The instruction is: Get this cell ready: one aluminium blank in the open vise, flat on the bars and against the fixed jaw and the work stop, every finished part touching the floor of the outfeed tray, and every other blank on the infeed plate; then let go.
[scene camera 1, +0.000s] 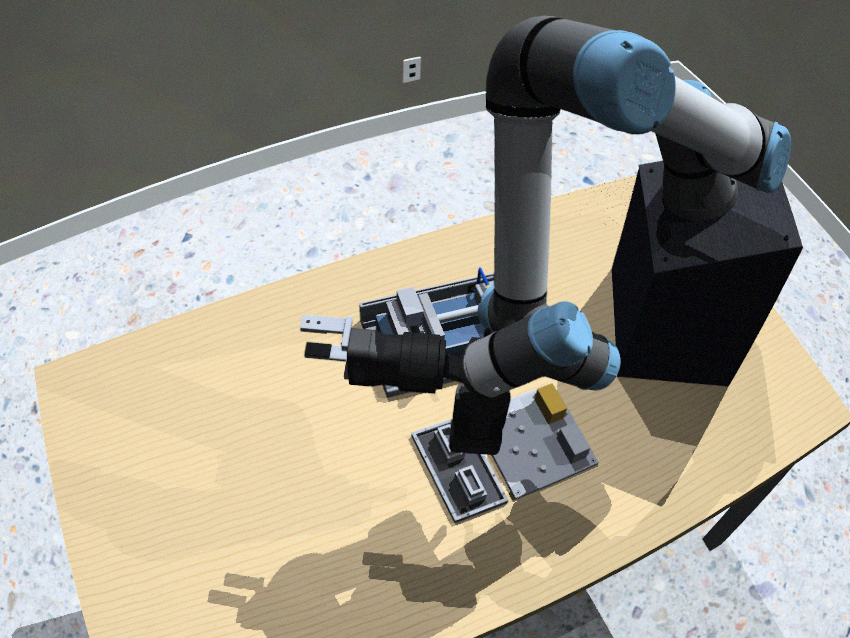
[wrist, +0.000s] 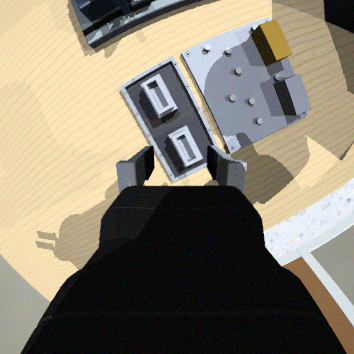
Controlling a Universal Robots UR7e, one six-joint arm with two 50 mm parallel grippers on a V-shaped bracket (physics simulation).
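Places are measured from the arm's base along level axes (x left, y ahead, z down), in millimetres.
Where they show: hand at its tool point: (scene camera 1: 472,442) (wrist: 180,160); arm's base at its link origin: (scene camera 1: 700,192).
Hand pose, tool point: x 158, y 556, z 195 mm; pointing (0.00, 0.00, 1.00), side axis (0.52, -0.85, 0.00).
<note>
Things, the pixels of their top centre, and the offset from my tool point.
- grey blank at its top centre: (scene camera 1: 575,438) (wrist: 298,93) dy -204, dx +26, dz +114 mm
- infeed plate at its top centre: (scene camera 1: 535,438) (wrist: 251,82) dy -155, dx -23, dz +149 mm
- grey block at its top centre: (scene camera 1: 409,300) dy -53, dx -323, dz +42 mm
- vise at its top centre: (scene camera 1: 451,306) dy -121, dx -291, dz +58 mm
- yellow block at its top centre: (scene camera 1: 552,398) (wrist: 276,38) dy -210, dx -65, dz +114 mm
My gripper (wrist: 182,152) is open and empty, pointing down above the outfeed tray (scene camera 1: 432,476) (wrist: 193,100); its fingers are hidden in the scene view. Two pocketed finished parts stand in the tray, one (scene camera 1: 477,479) (wrist: 192,144) between the fingers' outlines but below them, the other (scene camera 1: 449,456) (wrist: 166,95) farther up. A grey blank (scene camera 1: 573,442) (wrist: 298,95) sits on the infeed plate (scene camera 1: 508,466) (wrist: 225,117). Another grey block (scene camera 1: 409,304) lies in the vise (scene camera 1: 431,317) (wrist: 107,37), between the jaws; its seating and contact with the work stop cannot be told.
A yellow block (scene camera 1: 551,403) (wrist: 275,40) stands at the infeed plate's back corner. Several short pins rise from that plate. The bracket's second gripper (scene camera 1: 304,336) points sideways, with its fingers apart. The arm's wrist hides part of the vise in the scene view.
</note>
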